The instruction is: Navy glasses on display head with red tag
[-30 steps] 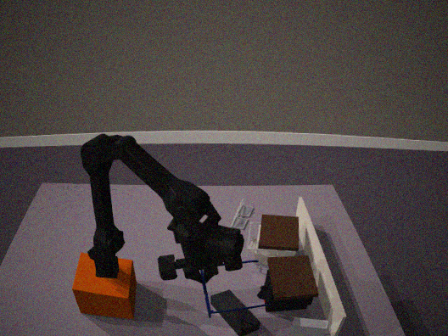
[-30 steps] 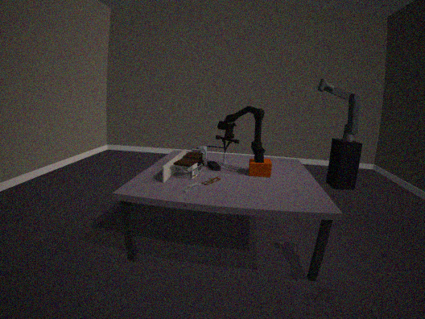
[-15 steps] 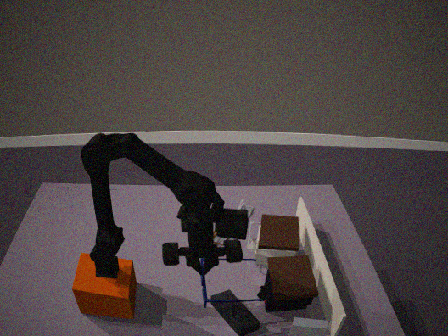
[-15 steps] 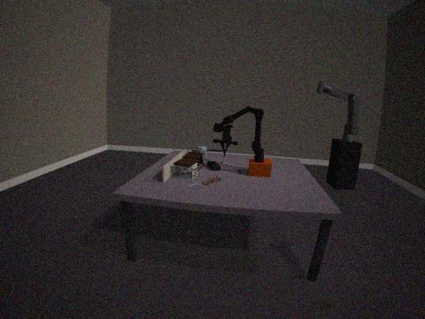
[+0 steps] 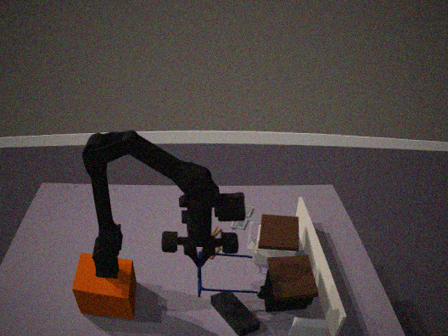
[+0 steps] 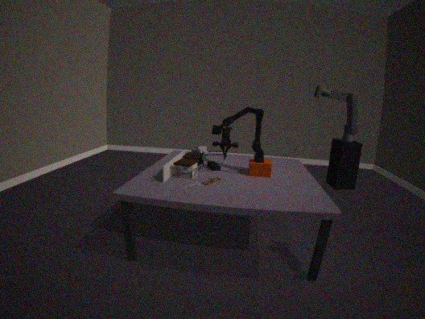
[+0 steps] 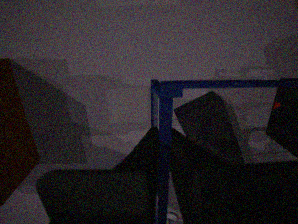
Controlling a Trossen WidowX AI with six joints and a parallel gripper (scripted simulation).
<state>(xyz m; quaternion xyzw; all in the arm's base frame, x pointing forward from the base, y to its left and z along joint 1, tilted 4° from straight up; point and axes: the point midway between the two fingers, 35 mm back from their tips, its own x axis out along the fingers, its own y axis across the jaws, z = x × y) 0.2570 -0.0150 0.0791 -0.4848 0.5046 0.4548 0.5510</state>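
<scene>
My gripper tip is 11 cm above the dark flat object, 10 cm to the left of it and 8 cm short of it. Also, from my gripper tip: pale upright panel: 36 cm ahead, 7 cm below, 3 cm to the left.
</scene>
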